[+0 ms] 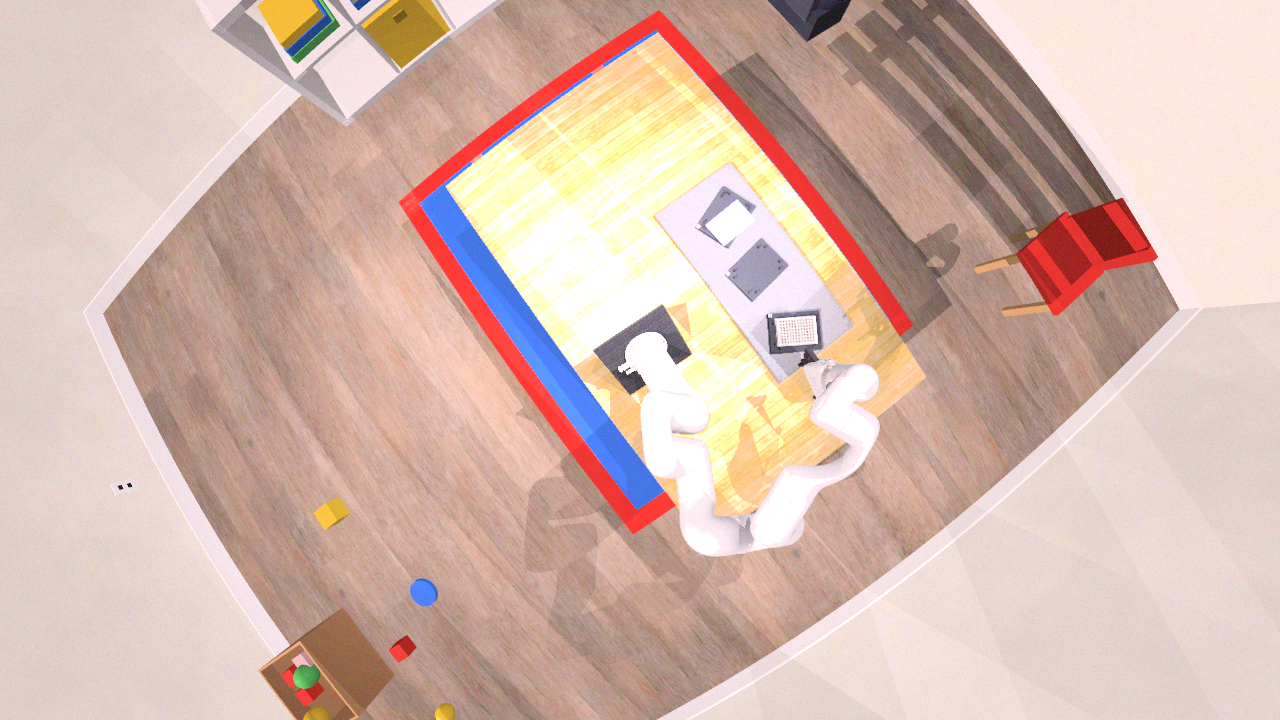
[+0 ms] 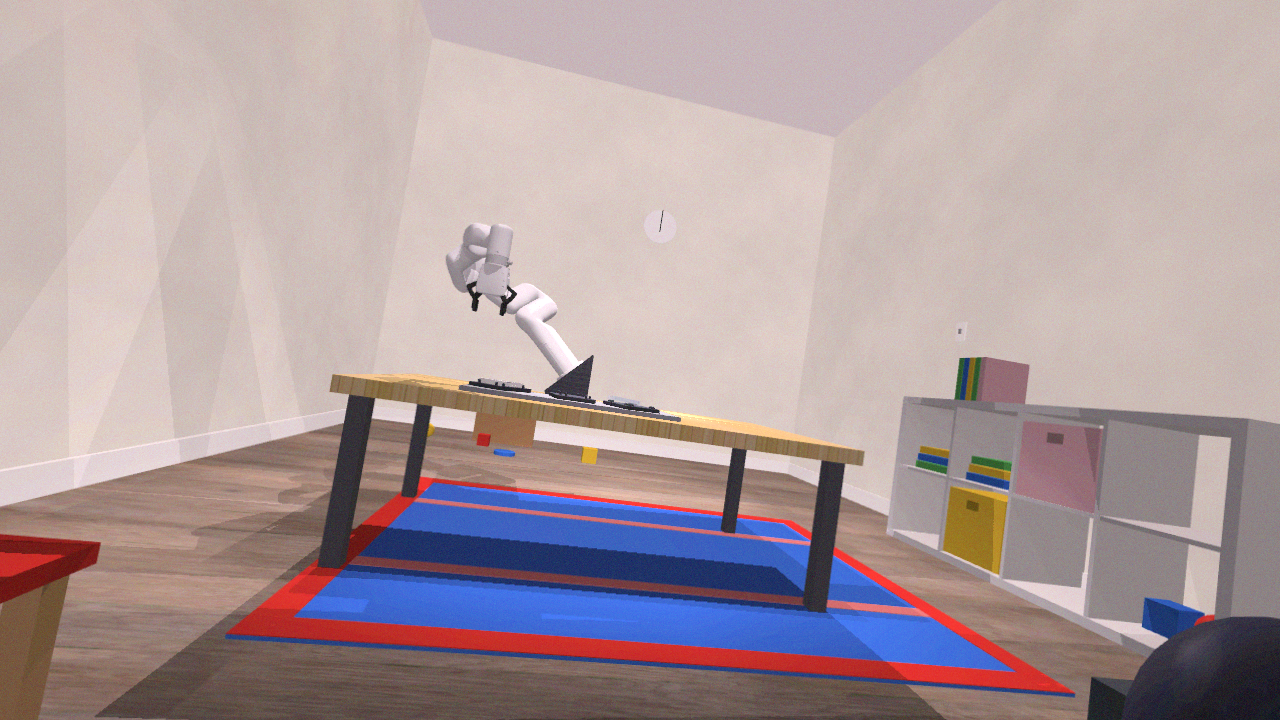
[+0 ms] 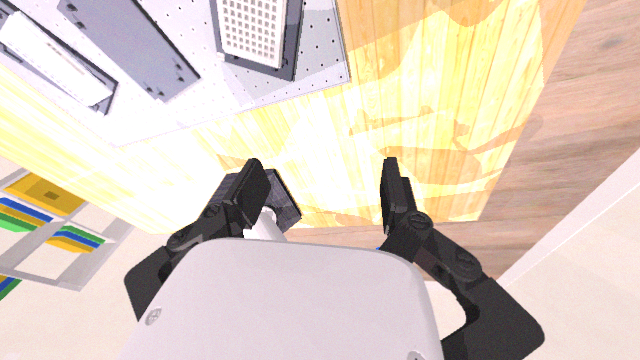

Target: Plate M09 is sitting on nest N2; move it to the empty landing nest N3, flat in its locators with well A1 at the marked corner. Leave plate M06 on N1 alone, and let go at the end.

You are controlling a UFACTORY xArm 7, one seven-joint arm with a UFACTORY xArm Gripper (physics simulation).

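My gripper [image 1: 808, 360] [image 2: 488, 309] [image 3: 320, 172] is open and empty, high above the table beside the well plate's end of the grey board. A pale plate with rows of wells [image 1: 796, 331] [image 3: 254, 30] lies in a dark nest [image 1: 793, 313] [image 3: 294, 37] at that end. The middle nest [image 1: 758, 268] [image 3: 130, 45] is empty, with small locators at its corners. A plain white plate [image 1: 729, 222] [image 3: 55, 60] sits on the far dark nest [image 1: 718, 198] and looks turned and offset from it. I cannot read plate or nest labels, or make out well A1.
The perforated grey board [image 1: 682, 228] [image 3: 320, 60] carries the nests on the wooden table [image 2: 760, 436]. The arm's base stands on a dark block [image 1: 617, 344] [image 2: 577, 383] [image 3: 287, 202] beside the board. A red chair [image 1: 1060, 264] and a white shelf unit [image 2: 1240, 501] stand away from the table.
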